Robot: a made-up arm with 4 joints.
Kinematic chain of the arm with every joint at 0, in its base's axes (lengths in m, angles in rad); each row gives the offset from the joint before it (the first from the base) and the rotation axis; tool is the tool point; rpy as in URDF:
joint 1: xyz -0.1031 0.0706 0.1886 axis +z
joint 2: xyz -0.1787 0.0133 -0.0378 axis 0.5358 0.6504 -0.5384
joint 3: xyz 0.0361 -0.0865 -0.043 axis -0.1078 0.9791 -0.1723
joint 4: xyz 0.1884 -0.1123 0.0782 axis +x
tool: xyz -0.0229 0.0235 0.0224 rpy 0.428 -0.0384 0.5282
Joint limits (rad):
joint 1: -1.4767..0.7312
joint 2: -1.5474..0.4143
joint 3: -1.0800..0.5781
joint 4: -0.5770..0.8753
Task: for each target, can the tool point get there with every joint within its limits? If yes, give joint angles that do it. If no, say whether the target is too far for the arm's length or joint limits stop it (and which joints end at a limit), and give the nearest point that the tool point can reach.
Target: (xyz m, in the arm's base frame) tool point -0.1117 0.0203 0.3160
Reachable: yes | joints -0.8908 -0.7066 0.1755 -0.3907
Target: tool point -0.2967 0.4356 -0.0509
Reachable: no: joint limits stop it (at a limit: joint 1, joint 2, joint 3, joint 4) | nearest point -0.2925 0.0879 0.0056 | short by 0.352 m
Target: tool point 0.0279 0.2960 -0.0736
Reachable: no: joint limits stop it (at a limit: joint 1, joint 3, joint 4) | nearest point 0.0388 -0.0140 0.1247 | short by 0.368 m
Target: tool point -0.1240 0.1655 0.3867
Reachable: yes | joints -0.2963 -1.3090 0.2133 -0.1491
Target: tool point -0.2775 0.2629 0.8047
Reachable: no: too far | nearest point -0.2373 0.2186 0.4216 | short by 0.388 m
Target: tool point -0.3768 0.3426 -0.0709
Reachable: no: joint limits stop it (at a limit: joint 1, joint 2, joint 3, joint 4) | nearest point -0.2925 0.0879 0.0056 | short by 0.279 m
